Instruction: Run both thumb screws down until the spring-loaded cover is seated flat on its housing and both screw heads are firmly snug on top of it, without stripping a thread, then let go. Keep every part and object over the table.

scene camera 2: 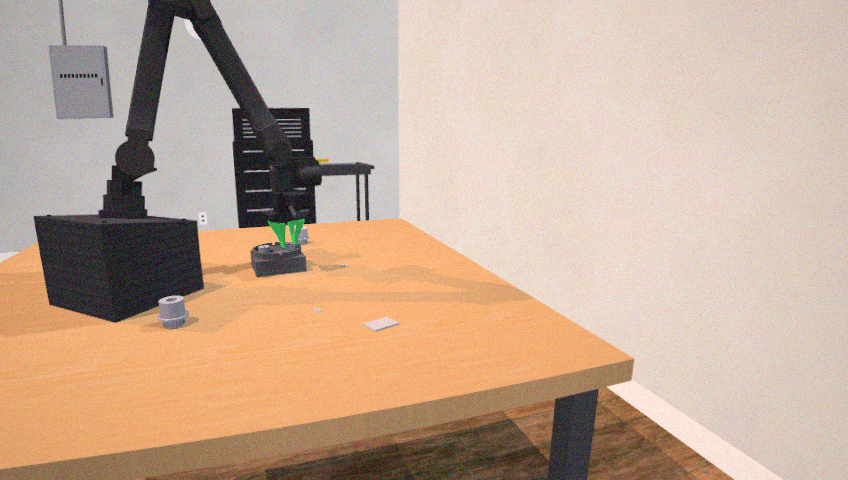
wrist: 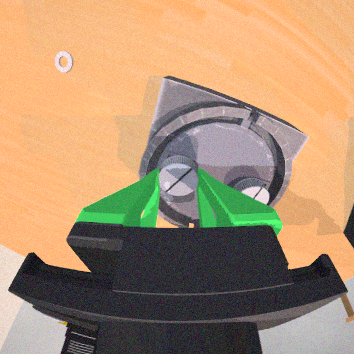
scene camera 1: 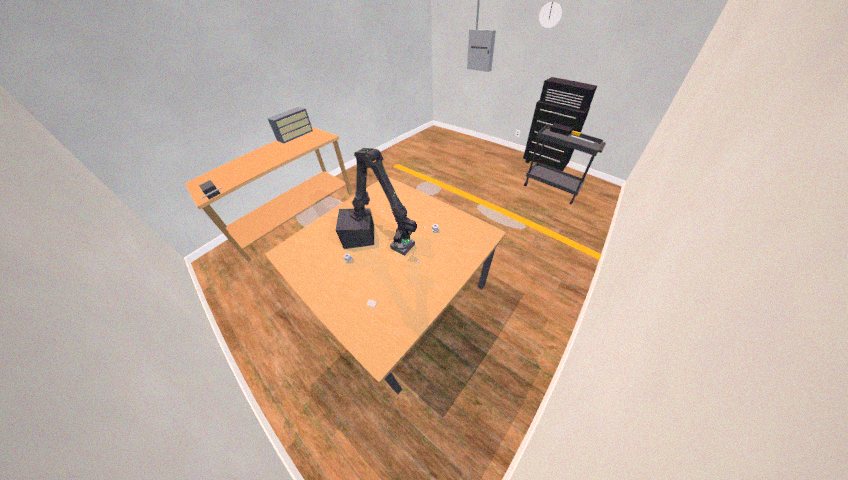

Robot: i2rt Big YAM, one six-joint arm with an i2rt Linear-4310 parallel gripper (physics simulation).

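Frame: origin at the arm's base, x ahead, y left, z up, level; centimetres.
Where they show: gripper, fingertip midpoint: (scene camera 2: 289, 246) (wrist: 177, 175) (scene camera 1: 405, 243); arm's base at its link origin: (scene camera 2: 124, 216) (scene camera 1: 360, 214).
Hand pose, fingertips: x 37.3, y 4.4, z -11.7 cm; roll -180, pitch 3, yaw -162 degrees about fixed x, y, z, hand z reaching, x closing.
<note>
Things, the pixels of their top centre, and the offset from my fingertips.
- dark square housing at its top centre: (wrist: 215, 186) (scene camera 2: 276, 247) (scene camera 1: 402, 241) dy -0.2, dx -3.2, dz +0.2 cm
- round grey cover at its top centre: (wrist: 215, 181) (scene camera 2: 276, 249) dy -0.2, dx -3.2, dz -0.4 cm
- grey flanged cylinder at its top centre: (scene camera 2: 171, 299) (scene camera 1: 346, 255) dy -31.2, dx -26.8, dz -0.4 cm
- grey cylinder at its top centre: (scene camera 2: 300, 228) (scene camera 1: 435, 225) dy +25.8, dx +7.4, dz -0.4 cm
- white washer at its top centre: (wrist: 62, 61) dy -5.2, dx +13.5, dz -5.2 cm
- flat pale plate at its top centre: (scene camera 2: 381, 323) (scene camera 1: 371, 303) dy -46.0, dx +9.6, dz -5.1 cm
The dark square housing (scene camera 1: 402, 249) (scene camera 2: 279, 264) (wrist: 172, 95) stands on the table. The round grey cover (wrist: 220, 145) sits inside its ring; whether it is fully flat cannot be told. My gripper (scene camera 1: 405, 241) (scene camera 2: 288, 245) (wrist: 177, 175) points down over the cover, its green fingers shut on one thumb screw (wrist: 178, 179), gripping its knurled, slotted head from both sides. The other thumb screw (scene camera 2: 264, 247) (wrist: 255, 194) stands free on the cover, to the right in the wrist view. The undersides of both heads are hidden, so any gap there does not show.
A grey flanged cylinder (scene camera 1: 348, 258) (scene camera 2: 172, 311) stands near the robot's black base (scene camera 1: 355, 228) (scene camera 2: 119, 267). Another grey cylinder (scene camera 1: 435, 227) (scene camera 2: 304, 235) stands beyond the housing. A white washer (wrist: 64, 61) and a flat pale plate (scene camera 1: 371, 303) (scene camera 2: 380, 324) lie on the table.
</note>
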